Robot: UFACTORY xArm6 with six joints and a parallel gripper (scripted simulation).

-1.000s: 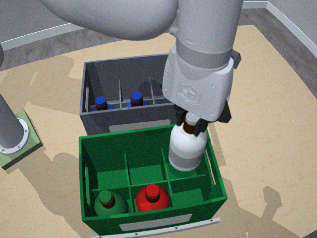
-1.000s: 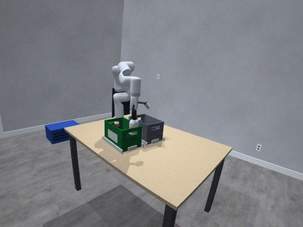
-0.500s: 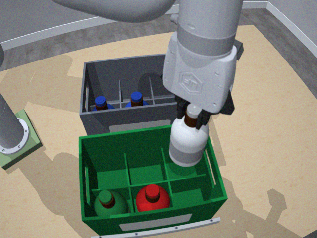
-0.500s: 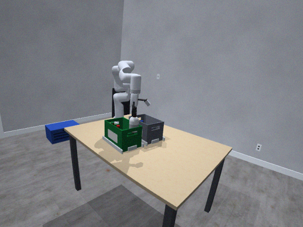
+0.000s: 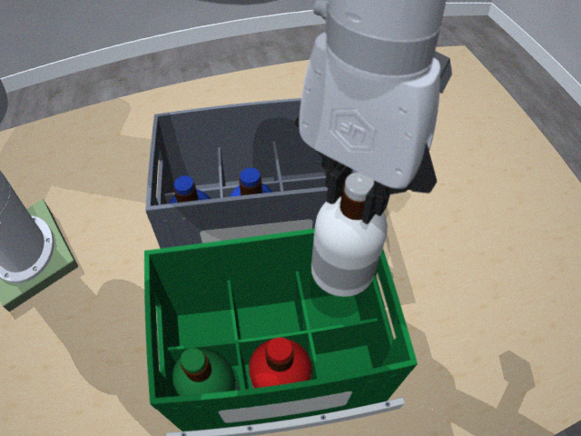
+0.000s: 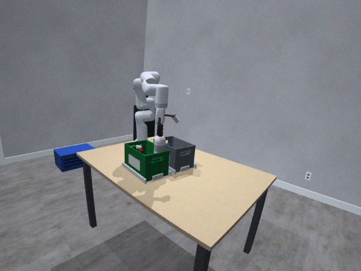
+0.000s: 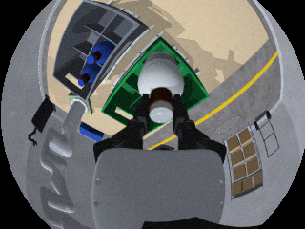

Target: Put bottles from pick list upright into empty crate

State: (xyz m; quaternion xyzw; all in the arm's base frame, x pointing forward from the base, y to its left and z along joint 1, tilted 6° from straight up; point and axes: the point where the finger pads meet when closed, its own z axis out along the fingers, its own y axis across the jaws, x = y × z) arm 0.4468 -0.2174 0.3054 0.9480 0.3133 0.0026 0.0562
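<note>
The white-label bottle is 70 mm below my hand. From my hand the other things lie so: red-label bottle 100 mm behind, 70 mm to the right, 210 mm below; then green crate 90 mm behind, 30 mm to the right, 210 mm below; then green bottle 190 mm behind, 60 mm to the right, 210 mm below.
</note>
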